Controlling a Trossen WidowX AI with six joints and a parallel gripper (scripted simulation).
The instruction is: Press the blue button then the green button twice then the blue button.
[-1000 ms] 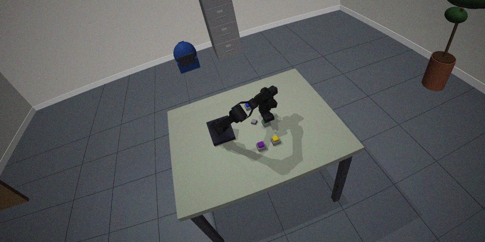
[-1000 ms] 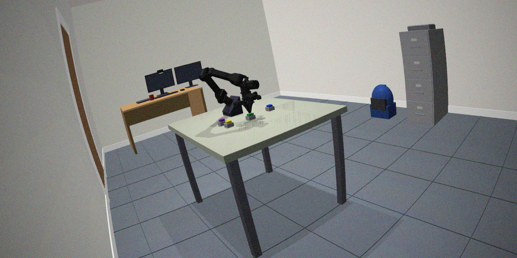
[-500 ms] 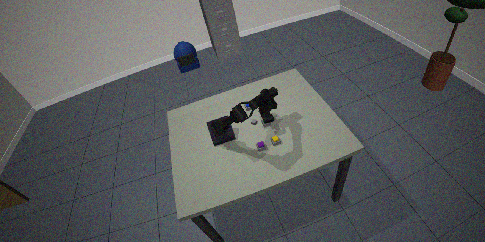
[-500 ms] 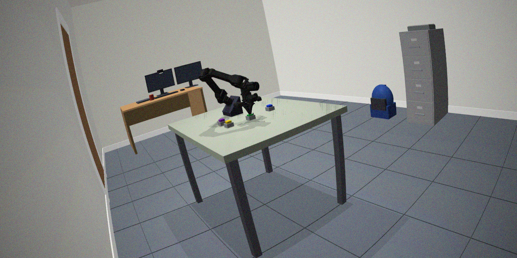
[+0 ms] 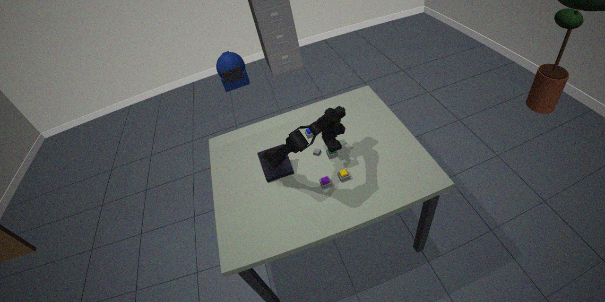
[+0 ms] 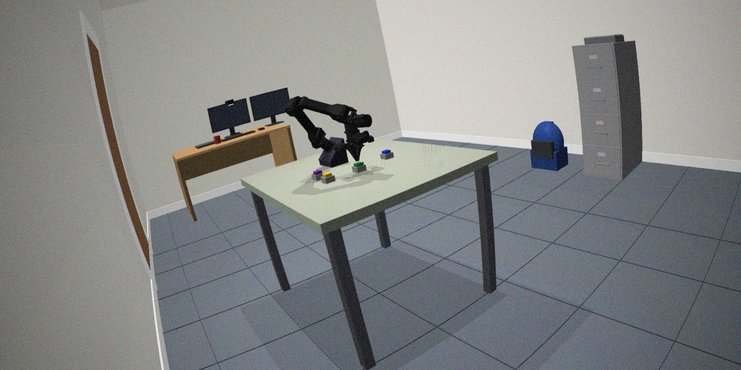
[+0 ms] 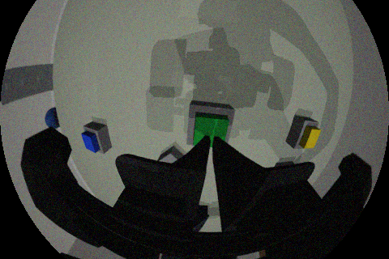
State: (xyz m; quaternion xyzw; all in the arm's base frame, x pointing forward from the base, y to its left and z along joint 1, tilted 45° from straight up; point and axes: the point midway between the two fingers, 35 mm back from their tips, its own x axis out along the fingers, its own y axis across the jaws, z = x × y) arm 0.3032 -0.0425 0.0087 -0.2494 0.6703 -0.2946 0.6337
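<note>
Now: the green button 20 mm below my gripper tip. From my gripper tip the other things lie so: yellow button (10 mm behind, 160 mm to the right, 10 mm below); then purple button (100 mm behind, 160 mm to the right, 10 mm below); then grey block (60 mm behind, 50 mm to the left, 40 mm below).
</note>
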